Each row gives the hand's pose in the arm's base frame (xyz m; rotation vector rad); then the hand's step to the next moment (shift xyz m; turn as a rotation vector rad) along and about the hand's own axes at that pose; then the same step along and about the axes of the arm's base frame.
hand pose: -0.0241 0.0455 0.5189 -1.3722 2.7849 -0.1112
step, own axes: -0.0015 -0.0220 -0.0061 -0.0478 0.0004 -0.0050
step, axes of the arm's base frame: 0.0179 -0.0119 0.0078 0.0285 0.0384 0.0049
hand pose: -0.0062 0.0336 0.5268 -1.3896 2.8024 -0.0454
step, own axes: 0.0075 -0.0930 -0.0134 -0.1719 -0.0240 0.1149
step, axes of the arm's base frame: 0.0691 -0.0620 0.0164 0.1260 0.1200 -0.1143
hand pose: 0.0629 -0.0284 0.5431 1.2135 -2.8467 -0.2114
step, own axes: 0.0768 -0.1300 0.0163 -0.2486 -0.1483 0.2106
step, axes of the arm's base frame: 0.0383 -0.1426 -0.0357 0.2595 0.1006 -0.2252
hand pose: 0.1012 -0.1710 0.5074 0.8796 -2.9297 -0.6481
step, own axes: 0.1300 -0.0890 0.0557 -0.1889 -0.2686 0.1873
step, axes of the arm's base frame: -0.0700 -0.1148 -0.0992 0.2753 -0.0309 -0.2572
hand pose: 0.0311 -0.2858 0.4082 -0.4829 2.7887 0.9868
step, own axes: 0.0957 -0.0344 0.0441 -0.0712 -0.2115 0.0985
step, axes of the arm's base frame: -0.0766 -0.0213 -0.0772 0.1427 -0.0748 -0.1832
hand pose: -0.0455 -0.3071 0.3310 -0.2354 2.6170 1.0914
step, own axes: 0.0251 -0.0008 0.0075 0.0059 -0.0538 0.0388
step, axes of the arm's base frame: -0.0219 0.0039 -0.0138 0.0165 -0.0101 -0.0637
